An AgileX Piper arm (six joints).
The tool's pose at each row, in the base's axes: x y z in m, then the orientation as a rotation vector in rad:
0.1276 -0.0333 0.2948 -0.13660 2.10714 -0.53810
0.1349 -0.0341 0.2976 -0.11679 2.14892 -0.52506
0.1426 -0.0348 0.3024 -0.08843 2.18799 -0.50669
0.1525 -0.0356 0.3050 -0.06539 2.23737 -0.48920
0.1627 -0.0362 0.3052 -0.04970 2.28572 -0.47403
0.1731 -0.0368 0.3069 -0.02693 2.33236 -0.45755
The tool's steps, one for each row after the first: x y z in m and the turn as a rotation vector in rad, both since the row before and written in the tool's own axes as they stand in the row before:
-0.0060 -0.0011 0.0049 -0.01043 0.04044 0.01488
-0.0080 -0.0018 0.0039 -0.01037 0.03831 0.02289
-0.0079 -0.0006 0.0065 -0.01340 0.04801 0.01705
-0.0067 0.0005 0.0077 -0.01378 0.04663 0.01062
-0.0083 0.0000 0.0066 -0.01203 0.04593 0.01584

